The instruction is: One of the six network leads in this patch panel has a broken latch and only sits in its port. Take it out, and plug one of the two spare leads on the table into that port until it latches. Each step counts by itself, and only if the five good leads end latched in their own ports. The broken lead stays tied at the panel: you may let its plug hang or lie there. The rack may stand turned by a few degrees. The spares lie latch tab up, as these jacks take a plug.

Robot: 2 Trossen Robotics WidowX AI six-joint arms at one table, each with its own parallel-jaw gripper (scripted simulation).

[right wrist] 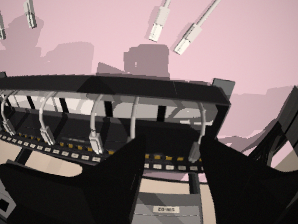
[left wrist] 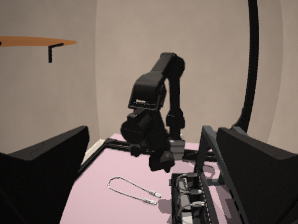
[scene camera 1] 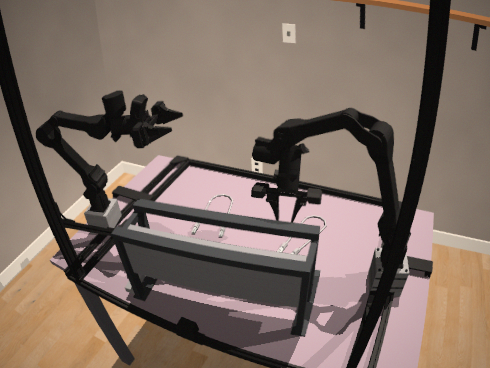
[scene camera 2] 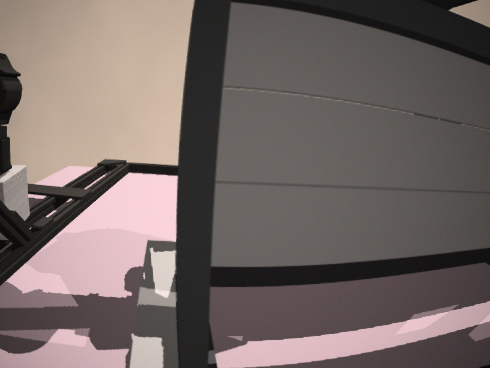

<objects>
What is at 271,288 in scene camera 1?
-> A rack frame.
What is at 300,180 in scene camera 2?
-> A rack frame.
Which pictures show my left gripper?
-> The left wrist view and scene camera 1 only.
</objects>
